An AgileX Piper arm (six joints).
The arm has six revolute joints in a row. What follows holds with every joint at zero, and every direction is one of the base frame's. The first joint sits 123.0 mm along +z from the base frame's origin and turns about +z. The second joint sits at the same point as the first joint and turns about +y. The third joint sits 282.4 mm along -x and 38.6 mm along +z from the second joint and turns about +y. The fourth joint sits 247.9 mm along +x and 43.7 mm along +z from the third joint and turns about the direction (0.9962, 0, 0.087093). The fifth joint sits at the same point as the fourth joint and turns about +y. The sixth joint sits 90.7 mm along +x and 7.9 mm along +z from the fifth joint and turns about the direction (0.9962, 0, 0.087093). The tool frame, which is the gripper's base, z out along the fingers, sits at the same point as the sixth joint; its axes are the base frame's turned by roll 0.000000, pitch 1.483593 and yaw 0.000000 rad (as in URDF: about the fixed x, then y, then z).
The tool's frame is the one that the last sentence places.
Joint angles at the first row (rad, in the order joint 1, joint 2, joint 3, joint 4, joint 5, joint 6):
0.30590, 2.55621, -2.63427, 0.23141, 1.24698, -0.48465
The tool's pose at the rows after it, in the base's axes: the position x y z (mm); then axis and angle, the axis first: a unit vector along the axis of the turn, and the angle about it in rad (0 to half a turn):
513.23 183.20 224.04 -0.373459 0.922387 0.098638 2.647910
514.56 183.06 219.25 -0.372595 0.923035 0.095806 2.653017
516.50 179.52 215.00 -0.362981 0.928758 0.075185 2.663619
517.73 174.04 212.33 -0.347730 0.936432 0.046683 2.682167
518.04 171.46 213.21 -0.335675 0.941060 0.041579 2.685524
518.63 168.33 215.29 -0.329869 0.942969 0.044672 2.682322
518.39 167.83 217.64 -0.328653 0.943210 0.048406 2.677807
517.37 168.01 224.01 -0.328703 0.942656 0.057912 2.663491
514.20 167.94 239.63 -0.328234 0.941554 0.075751 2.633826
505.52 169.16 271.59 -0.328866 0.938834 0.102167 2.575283
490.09 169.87 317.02 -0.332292 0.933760 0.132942 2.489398
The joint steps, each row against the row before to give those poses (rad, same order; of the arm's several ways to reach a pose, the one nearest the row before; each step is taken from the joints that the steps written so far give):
0.00000, 0.01526, -0.00189, 0.00417, -0.00175, 0.00001
-0.00001, 0.00869, 0.00041, -0.00596, -0.00444, 0.00104
0.00001, 0.00659, -0.00054, -0.04699, -0.00044, 0.02615
0.00000, 0.00275, -0.00032, -0.06616, 0.01041, 0.04115
-0.00228, -0.00224, 0.00017, -0.01535, 0.00383, 0.02533
-0.00684, -0.00379, 0.00005, 0.00654, 0.00083, 0.00504
-0.00199, -0.00406, -0.00024, 0.00788, 0.00013, 0.00001
-0.00236, -0.01123, 0.00020, 0.02049, -0.00229, -0.00403
-0.00442, -0.02781, -0.00015, 0.03785, 0.00008, -0.00496
-0.00168, -0.05893, 0.00203, 0.05350, -0.00009, -0.00181
-0.00001, -0.08372, -0.00018, 0.06044, -0.00165, 0.00003

